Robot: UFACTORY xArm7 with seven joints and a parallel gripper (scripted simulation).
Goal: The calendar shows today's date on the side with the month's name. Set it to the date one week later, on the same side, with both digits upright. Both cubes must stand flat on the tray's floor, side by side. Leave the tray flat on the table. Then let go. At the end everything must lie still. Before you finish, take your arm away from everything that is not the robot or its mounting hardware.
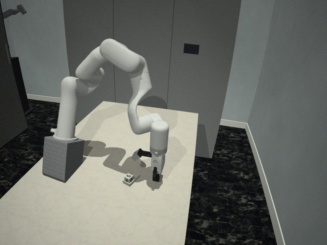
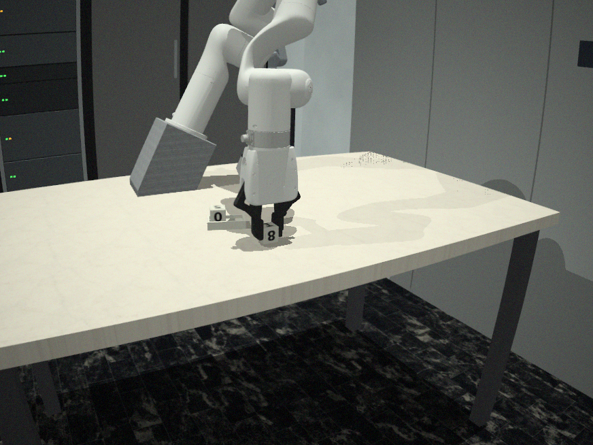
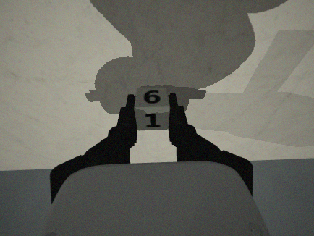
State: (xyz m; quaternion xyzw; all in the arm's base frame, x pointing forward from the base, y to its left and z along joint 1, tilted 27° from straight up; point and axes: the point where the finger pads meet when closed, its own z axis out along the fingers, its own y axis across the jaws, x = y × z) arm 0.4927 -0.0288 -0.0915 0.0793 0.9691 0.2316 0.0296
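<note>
My hand is 10 mm above the digit cube. Round my hand: tray: 120 mm behind, 20 mm to the right, 20 mm below.
</note>
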